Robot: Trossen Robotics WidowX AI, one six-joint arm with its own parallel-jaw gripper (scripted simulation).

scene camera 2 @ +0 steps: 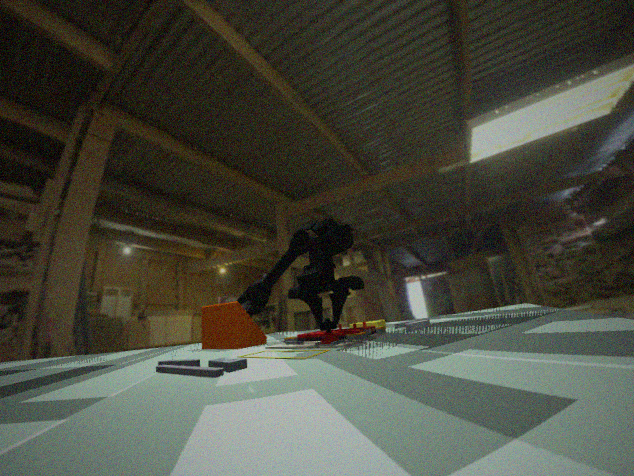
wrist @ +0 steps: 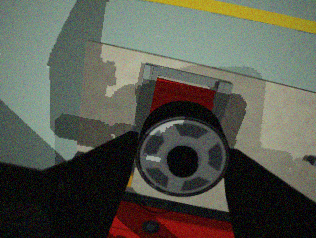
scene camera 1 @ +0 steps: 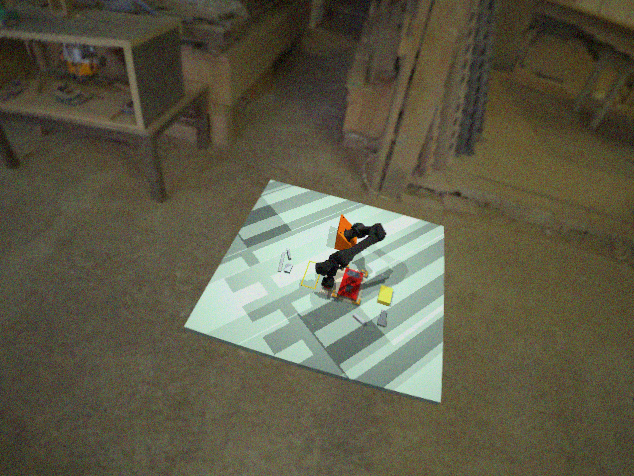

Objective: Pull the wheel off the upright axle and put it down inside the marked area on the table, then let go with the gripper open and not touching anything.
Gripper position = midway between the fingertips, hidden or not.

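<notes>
Through scene camera 2 I can see my gripper (scene camera 2: 328,325). The wrist view shows me the gripper (wrist: 181,149) as well.
</notes>
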